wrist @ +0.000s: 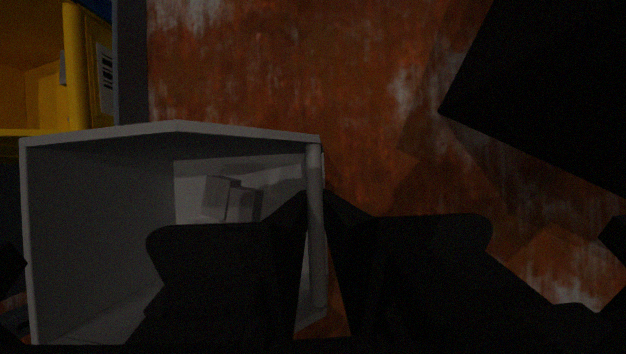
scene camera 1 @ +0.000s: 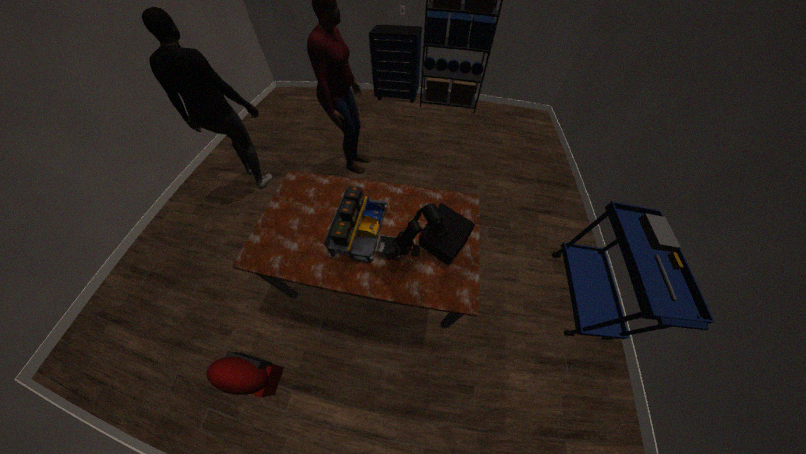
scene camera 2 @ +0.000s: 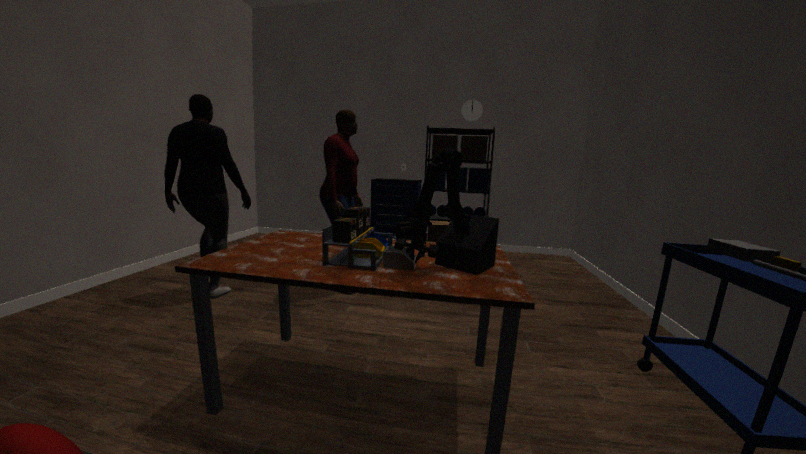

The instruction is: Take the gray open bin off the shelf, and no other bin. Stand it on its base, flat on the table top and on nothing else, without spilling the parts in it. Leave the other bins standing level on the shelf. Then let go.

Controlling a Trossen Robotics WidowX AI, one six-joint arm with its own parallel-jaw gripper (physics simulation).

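Places are measured from the arm's base along level axes (x ahead, y left, z up), in millimetres.
Pixels of known places: gripper, fingertip midpoint: (wrist: 314, 196) (scene camera 2: 414, 262); arm's base, origin of the base link: (scene camera 1: 442, 228) (scene camera 2: 463, 229).
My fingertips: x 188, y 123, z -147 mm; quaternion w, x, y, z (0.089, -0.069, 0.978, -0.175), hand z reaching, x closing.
For each thing: its top centre in the pictures, then the offset to it from my fingertips. Level surfaces: height alone.
- gray open bin, middle of its top: (wrist: 141, 256) (scene camera 2: 400, 249) (scene camera 1: 389, 244) 26 mm left, 58 mm ahead, 58 mm up
- table top, its level: 17 mm down
- yellow bin, middle of its top: (scene camera 2: 370, 240) (scene camera 1: 365, 222) 51 mm right, 243 mm ahead, 64 mm up
- blue bin, middle of its top: (scene camera 2: 374, 235) (scene camera 1: 369, 209) 149 mm right, 266 mm ahead, 64 mm up
The gray open bin (scene camera 1: 385, 245) (scene camera 2: 398, 259) (wrist: 75, 225) is out in front of the shelf (scene camera 1: 356, 230) (scene camera 2: 325, 248) (wrist: 132, 65) and looks upright, low at the table top (scene camera 1: 298, 270) (scene camera 2: 265, 271) (wrist: 260, 65). Two small gray parts (wrist: 216, 197) (wrist: 242, 204) lie inside it. In the wrist view its rear overlaps the shelf front; whether they touch, I cannot tell. My gripper (wrist: 314, 196) is shut on the bin's front wall, one finger inside and one outside. The underside of the bin is hidden.
A yellow bin (scene camera 1: 368, 227) (scene camera 2: 369, 245) (wrist: 45, 100) and a blue bin (scene camera 1: 373, 210) stand on the shelf's lower level. Three dark boxes (scene camera 1: 340, 230) (scene camera 1: 348, 209) (scene camera 1: 353, 194) stand on its upper level. The black arm base (scene camera 1: 448, 234) (scene camera 2: 470, 245) is to the right.
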